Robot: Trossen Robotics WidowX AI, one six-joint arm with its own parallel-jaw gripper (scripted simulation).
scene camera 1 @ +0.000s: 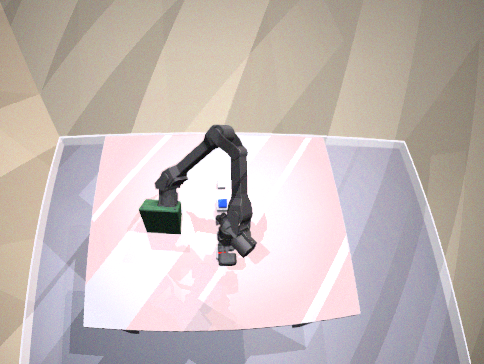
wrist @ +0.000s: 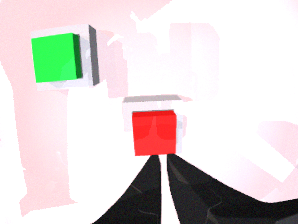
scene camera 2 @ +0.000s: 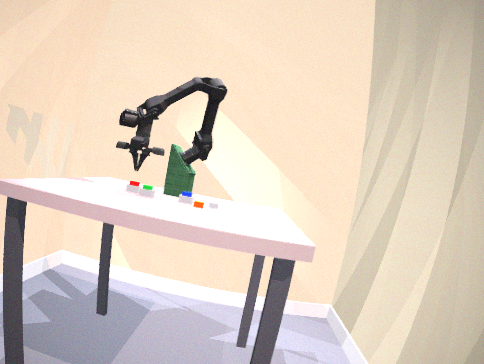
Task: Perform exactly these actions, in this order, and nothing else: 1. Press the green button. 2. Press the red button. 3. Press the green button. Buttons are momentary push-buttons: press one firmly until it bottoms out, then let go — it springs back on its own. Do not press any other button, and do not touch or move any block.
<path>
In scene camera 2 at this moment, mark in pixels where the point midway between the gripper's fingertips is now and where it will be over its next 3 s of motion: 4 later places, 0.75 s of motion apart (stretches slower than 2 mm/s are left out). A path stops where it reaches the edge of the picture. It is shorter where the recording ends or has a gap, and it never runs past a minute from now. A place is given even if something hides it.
My gripper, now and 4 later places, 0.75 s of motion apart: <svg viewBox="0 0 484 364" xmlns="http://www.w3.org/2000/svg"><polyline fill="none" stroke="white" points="136,171 134,181 136,176 149,164 148,182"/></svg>
</path>
